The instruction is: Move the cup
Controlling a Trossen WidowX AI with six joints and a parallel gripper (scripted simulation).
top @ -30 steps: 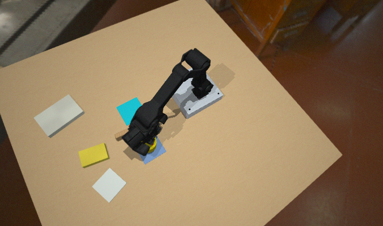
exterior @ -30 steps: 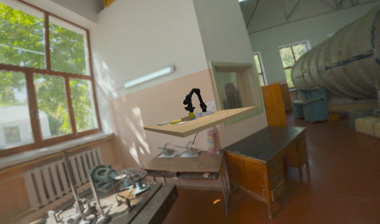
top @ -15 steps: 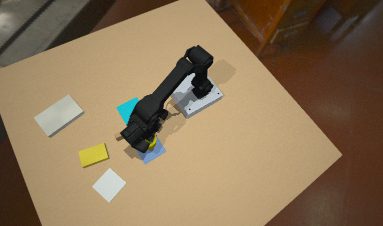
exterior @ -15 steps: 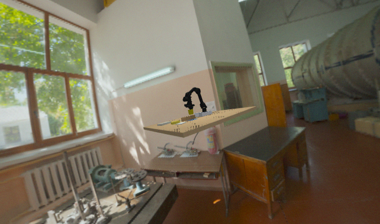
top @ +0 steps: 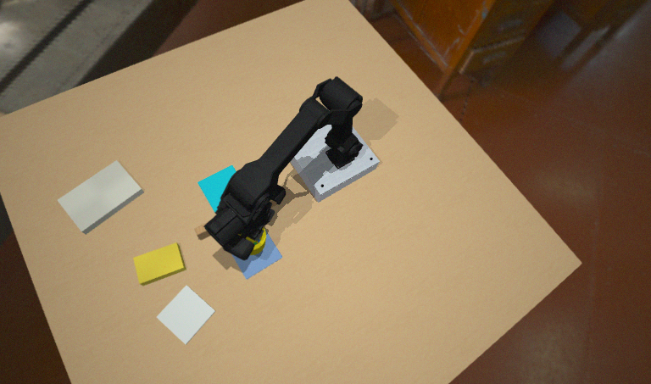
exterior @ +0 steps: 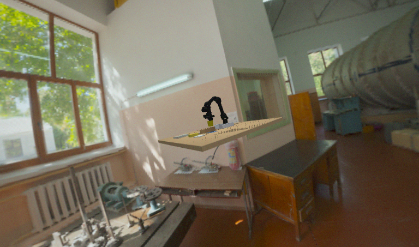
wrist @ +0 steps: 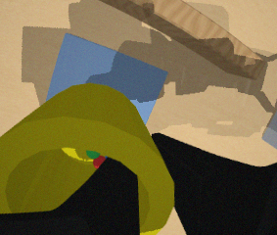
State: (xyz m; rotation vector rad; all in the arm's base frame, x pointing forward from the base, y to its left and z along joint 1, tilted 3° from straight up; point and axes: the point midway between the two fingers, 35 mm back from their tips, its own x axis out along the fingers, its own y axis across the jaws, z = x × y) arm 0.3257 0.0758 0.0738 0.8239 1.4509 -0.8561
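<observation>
Right now the cyan pad is 19 cm to the right of my gripper tip and 12 cm below it. The rest, counted from my gripper tip: cup 2 cm ahead, 1 cm to the left; then red marble 3 cm to the left, 2 cm below, 1 cm ahead; then blue pad 12 cm below, 2 cm to the left, 2 cm ahead.
</observation>
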